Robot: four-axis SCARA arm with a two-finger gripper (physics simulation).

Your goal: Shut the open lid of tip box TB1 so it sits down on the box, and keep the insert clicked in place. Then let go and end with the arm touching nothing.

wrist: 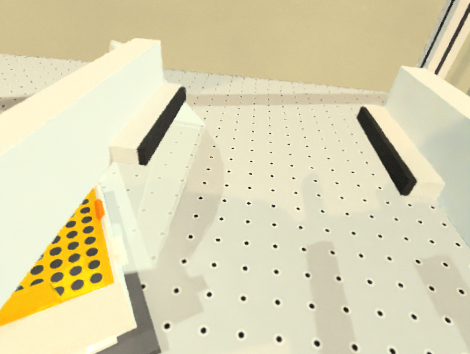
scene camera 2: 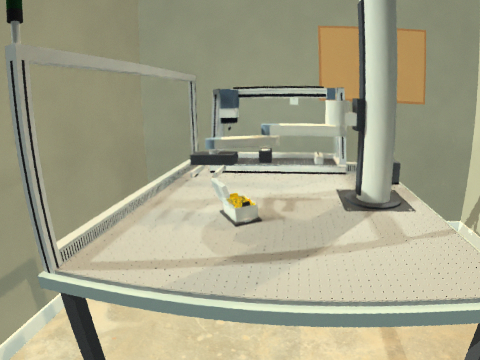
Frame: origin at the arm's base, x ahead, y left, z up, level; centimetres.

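Seen in the pictures: gripper, fingertip midpoint: (wrist: 274, 81) (scene camera 2: 203, 175); arm's base, link origin: (scene camera 2: 372, 202).
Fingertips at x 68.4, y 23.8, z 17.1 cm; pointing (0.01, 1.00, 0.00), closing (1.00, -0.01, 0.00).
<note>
Pixels of each thing's top centre, then the offset from my fingertips to it. "pt": a spot on its surface instead. Level surfaces: height alone.
- Tip box TB1, top centre: (wrist: 22, 220) (scene camera 2: 239, 199) dx -13.2, dy -0.4, dz -9.2 cm
- yellow insert, top centre: (wrist: 16, 210) (scene camera 2: 239, 197) dx -13.2, dy -0.4, dz -8.4 cm
- orange spot, surface spot: (wrist: 99, 209) pt dx -9.7, dy +1.6, dz -9.8 cm
- translucent lid, top centre: (wrist: 113, 53) (scene camera 2: 221, 178) dx -7.6, dy +3.2, dz -0.5 cm
- perforated table, surface height: dz -15.8 cm
- small black block, surface spot: (scene camera 2: 265, 155) pt dx -15.9, dy -75.3, dz -6.5 cm
Tip box TB1 (scene camera 2: 246, 215) (wrist: 65, 315) is white and holds a yellow insert (scene camera 2: 240, 200) (wrist: 30, 300) with dark holes. An orange spot (wrist: 99, 209) shows at the insert's edge; whether the insert is clicked in, I cannot tell. The translucent lid (scene camera 2: 219, 189) (wrist: 170, 185) stands open, leaning out from the box's left side in the scene view. My gripper (scene camera 2: 204, 174) (wrist: 274, 81) is shut on nothing, its padded fingers still apart at their narrowest. One finger is close to the lid's upper edge and partly hides lid and box in the wrist view; contact cannot be told.
The box sits on a dark base plate (scene camera 2: 255, 220) (wrist: 142, 320) on the perforated table (scene camera 2: 325, 270) (wrist: 280, 215). The thick arm column (scene camera 2: 377, 125) stands at the right. An aluminium frame (scene camera 2: 192, 115) runs along the left edge. A small black block (scene camera 2: 265, 155) is at the back.
</note>
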